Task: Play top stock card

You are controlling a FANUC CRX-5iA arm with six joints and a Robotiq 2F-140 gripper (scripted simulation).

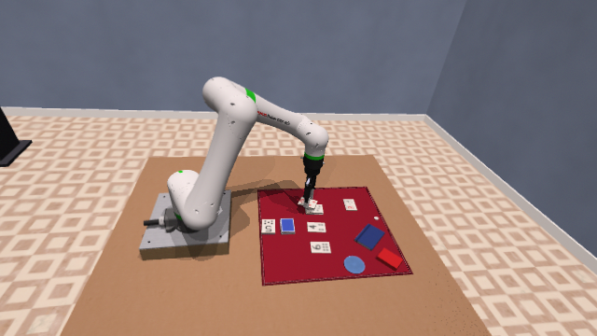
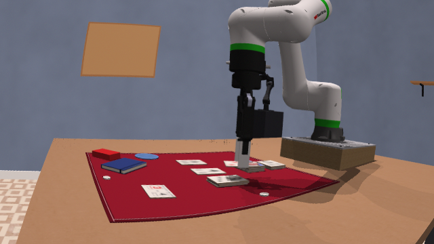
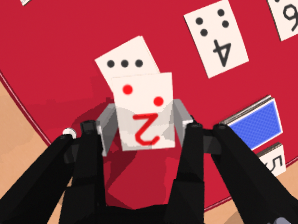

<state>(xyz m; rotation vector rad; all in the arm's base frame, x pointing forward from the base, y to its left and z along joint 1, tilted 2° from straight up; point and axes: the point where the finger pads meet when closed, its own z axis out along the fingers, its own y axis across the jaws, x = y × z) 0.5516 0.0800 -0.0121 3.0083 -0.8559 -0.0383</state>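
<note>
My gripper is now 120 mm to the left of the red card cloth, 90 mm above it and 60 mm short of it. Round my hand: blue book 250 mm ahead, 230 mm to the right, 70 mm below.
</note>
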